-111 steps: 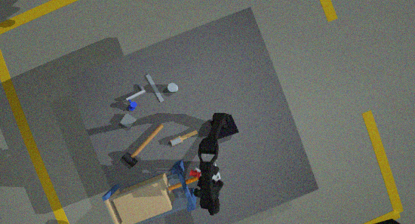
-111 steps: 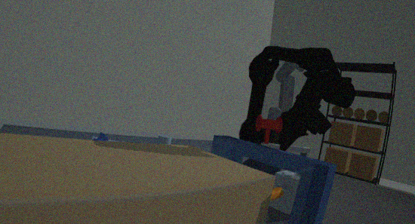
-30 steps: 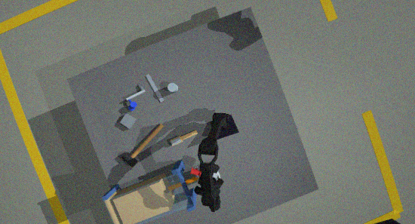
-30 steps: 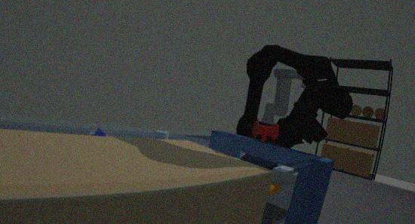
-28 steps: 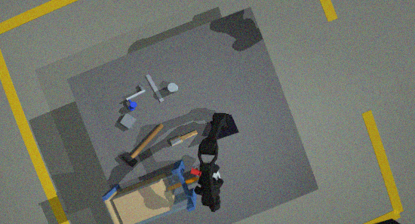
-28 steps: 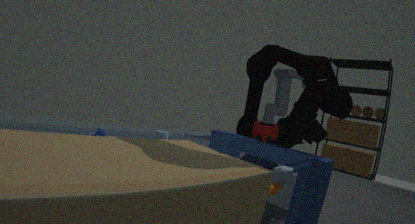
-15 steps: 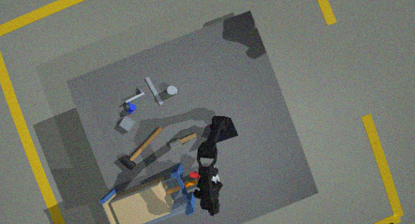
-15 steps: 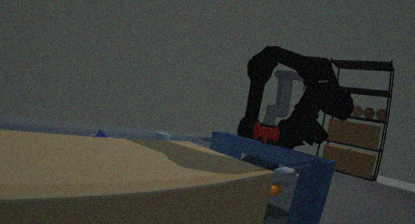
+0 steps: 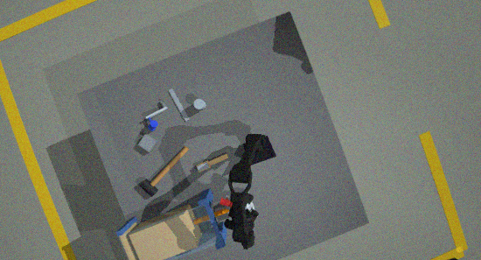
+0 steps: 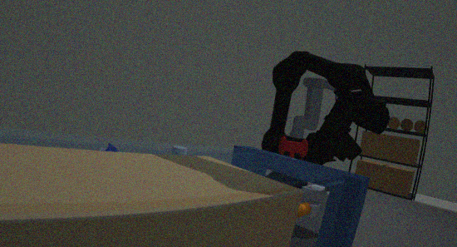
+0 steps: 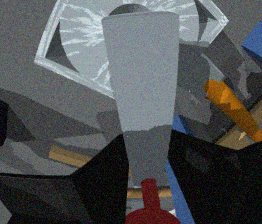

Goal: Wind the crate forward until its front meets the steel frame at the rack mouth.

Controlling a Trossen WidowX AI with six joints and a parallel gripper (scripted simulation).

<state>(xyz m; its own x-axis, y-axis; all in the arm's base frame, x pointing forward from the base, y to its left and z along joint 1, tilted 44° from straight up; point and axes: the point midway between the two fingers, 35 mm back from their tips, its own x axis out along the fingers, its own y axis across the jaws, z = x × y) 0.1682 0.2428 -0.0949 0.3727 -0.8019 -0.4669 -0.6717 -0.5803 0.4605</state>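
Right now my gripper tip is 2 cm below the winch handle. Also, from my gripper tip: blue steel frame 11 cm ahead, 7 cm to the left; then red knob 3 cm ahead, 3 cm to the right, 5 cm above; then winch 6 cm behind, 3 cm to the left, 8 cm below.
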